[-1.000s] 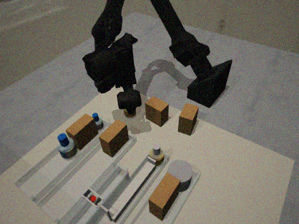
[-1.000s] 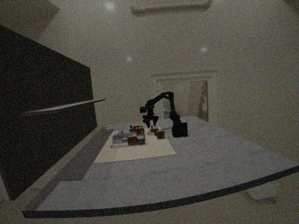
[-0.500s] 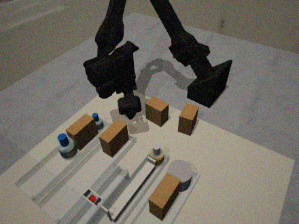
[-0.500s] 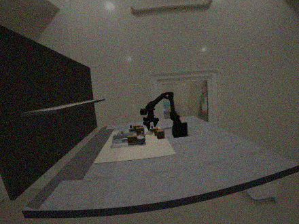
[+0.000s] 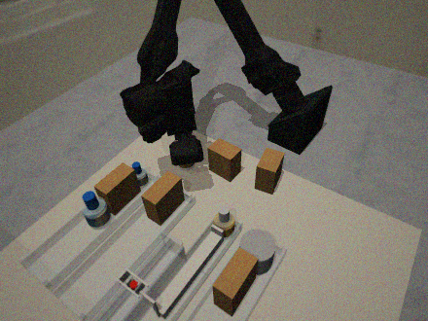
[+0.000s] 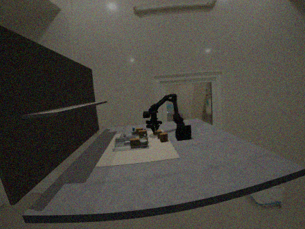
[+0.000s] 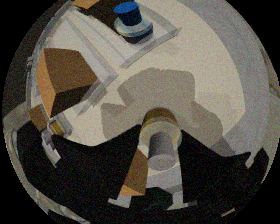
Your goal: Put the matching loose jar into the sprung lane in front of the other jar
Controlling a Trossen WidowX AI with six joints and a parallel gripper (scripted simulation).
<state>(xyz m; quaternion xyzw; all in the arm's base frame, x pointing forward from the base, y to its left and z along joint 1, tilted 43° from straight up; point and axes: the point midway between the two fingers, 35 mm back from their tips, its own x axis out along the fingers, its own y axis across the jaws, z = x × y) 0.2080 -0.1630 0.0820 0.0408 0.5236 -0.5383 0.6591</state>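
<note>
My gripper tip is 24 cm to the right of the grey cylinder and 14 cm short of it. From my gripper tip the other things lie so: red button (30 cm ahead, 11 cm to the left, 4 cm above); then clear lane rack (26 cm ahead, 12 cm to the left, 1 cm below).
</note>
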